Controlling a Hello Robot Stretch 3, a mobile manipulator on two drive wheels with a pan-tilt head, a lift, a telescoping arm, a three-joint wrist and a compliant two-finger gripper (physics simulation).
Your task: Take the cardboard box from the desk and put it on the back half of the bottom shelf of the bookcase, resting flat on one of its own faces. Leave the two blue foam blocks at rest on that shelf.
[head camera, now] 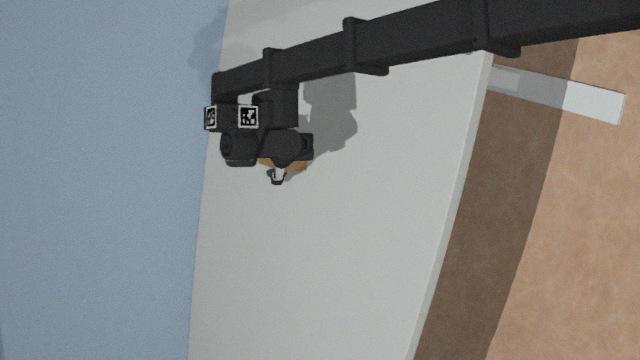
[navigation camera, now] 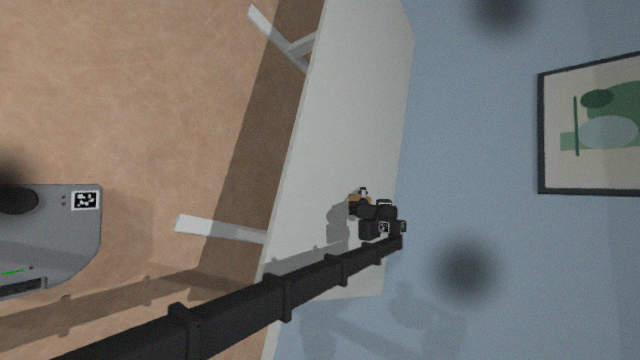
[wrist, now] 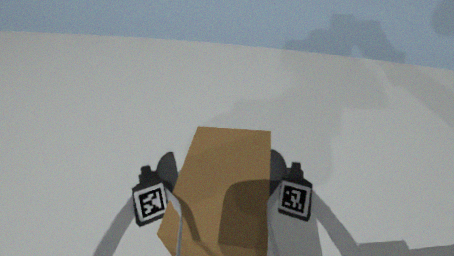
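Pixels of known places: robot's base at its link origin: (navigation camera: 16,199).
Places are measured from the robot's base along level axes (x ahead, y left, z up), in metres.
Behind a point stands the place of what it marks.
The brown cardboard box (head camera: 297,166) {z 0.742, x 0.013, y -0.803 m} (navigation camera: 354,198) {z 0.748, x 0.004, y -0.801 m} (wrist: 227,155) is on the white desk (head camera: 325,250) {z 0.721, x 0.165, y -0.748 m} (navigation camera: 350,100) {z 0.720, x 0.390, y -0.809 m} (wrist: 75,100), close to the wall side. My gripper (head camera: 279,161) {z 0.745, x -0.012, y -0.871 m} (navigation camera: 361,200) {z 0.745, x -0.012, y -0.871 m} (wrist: 220,168) {z 0.745, x -0.012, y -0.871 m} reaches over it and is shut on it, with one dark fingertip pad against each side in the wrist view. The wrist hides most of the box in the head and navigation views. Whether the box touches the desk top cannot be told. The bookcase, its bottom shelf and the two blue foam blocks do not show in these views.
The black telescoping arm (head camera: 420,37) {z 0.985, x -0.094, y -0.297 m} (navigation camera: 225,305) {z 0.973, x -0.082, y -0.155 m} extends across the desk. A blue wall (head camera: 100,175) {z 0.992, x 0.032, y -1.299 m} (navigation camera: 450,165) {z 0.967, x 0.157, y -1.340 m} (wrist: 150,20) stands behind it, with a framed picture (navigation camera: 541,135) {z 1.290, x 0.267, y -1.352 m}. White desk legs (head camera: 595,102) (navigation camera: 200,225) stand on the brown floor (head camera: 590,225) {z 0.001, x 0.170, y -0.533 m} (navigation camera: 150,100) {z 0.000, x 0.410, y -0.339 m}.
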